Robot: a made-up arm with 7 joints. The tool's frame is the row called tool. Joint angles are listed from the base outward.
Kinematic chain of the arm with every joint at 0, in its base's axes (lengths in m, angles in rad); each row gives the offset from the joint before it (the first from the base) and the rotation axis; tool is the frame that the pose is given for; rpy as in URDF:
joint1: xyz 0 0 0.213 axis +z
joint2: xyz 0 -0.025 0.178 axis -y
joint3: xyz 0 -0.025 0.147 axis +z
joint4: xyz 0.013 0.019 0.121 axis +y
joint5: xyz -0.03 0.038 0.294 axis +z
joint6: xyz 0 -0.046 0.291 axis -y
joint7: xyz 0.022 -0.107 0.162 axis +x
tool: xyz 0 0 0 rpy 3.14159 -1.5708 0
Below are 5 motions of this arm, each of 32 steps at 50 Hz.
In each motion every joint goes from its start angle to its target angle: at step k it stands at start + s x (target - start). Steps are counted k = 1, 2, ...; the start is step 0. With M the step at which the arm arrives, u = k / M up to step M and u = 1 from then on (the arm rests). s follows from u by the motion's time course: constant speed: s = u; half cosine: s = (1 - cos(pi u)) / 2; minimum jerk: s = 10 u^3 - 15 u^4 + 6 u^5.
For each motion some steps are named. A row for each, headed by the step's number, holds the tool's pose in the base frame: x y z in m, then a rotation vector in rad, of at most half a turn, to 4 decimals.
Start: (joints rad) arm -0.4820 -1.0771 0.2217 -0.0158 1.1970 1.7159 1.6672
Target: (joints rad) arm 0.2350 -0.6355 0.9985 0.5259 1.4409 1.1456 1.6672
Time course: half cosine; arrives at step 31
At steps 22, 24, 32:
22: 0.7761 0.2249 0.7956 -0.2354 0.9556 1.0601
24: 0.7376 0.3056 0.8122 -0.3096 0.9166 1.2079
32: 0.6506 0.4289 0.8410 -0.4365 0.8374 1.4484

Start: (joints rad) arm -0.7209 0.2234 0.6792 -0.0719 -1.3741 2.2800 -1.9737
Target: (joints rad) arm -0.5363 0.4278 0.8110 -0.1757 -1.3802 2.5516 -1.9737
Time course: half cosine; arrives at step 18
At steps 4, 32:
4: -0.3975 0.2331 1.0404 -0.8393 -0.5007 -0.2774
32: -0.5414 0.1474 0.9011 -1.0672 -0.9298 -0.1259

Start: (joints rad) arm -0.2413 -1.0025 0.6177 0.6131 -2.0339 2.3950 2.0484
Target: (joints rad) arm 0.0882 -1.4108 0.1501 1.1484 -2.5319 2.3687 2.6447
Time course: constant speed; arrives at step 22
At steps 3, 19, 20, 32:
3: 0.6935 0.1523 0.6676 -1.7833 -0.3431 -1.1689
19: 0.5731 0.3165 0.1486 -2.4568 -0.2005 -0.0403
20: 0.5531 0.3179 0.1200 -2.4931 -0.1929 0.0325
32: 0.5102 0.3168 0.0657 -2.5641 -0.1786 0.1785

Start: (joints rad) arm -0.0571 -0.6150 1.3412 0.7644 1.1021 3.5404 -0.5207
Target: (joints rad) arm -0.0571 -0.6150 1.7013 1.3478 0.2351 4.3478 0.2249
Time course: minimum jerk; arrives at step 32
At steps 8, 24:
8: 0.3356 0.3456 0.7385 -0.6653 2.2649 -1.6320
24: 0.1755 0.4723 0.6097 0.5405 1.7714 -1.5895

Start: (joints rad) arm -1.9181 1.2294 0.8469 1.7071 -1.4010 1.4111 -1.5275
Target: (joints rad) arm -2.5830 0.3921 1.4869 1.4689 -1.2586 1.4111 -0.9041
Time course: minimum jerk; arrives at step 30
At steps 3, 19, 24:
3: 0.6299 0.0482 0.8058 0.0944 0.9456 -1.5464
19: 0.6266 -0.2536 0.8093 0.8909 1.0709 -0.8133
24: 0.5860 -0.3129 0.8486 1.0949 0.9412 -0.5681

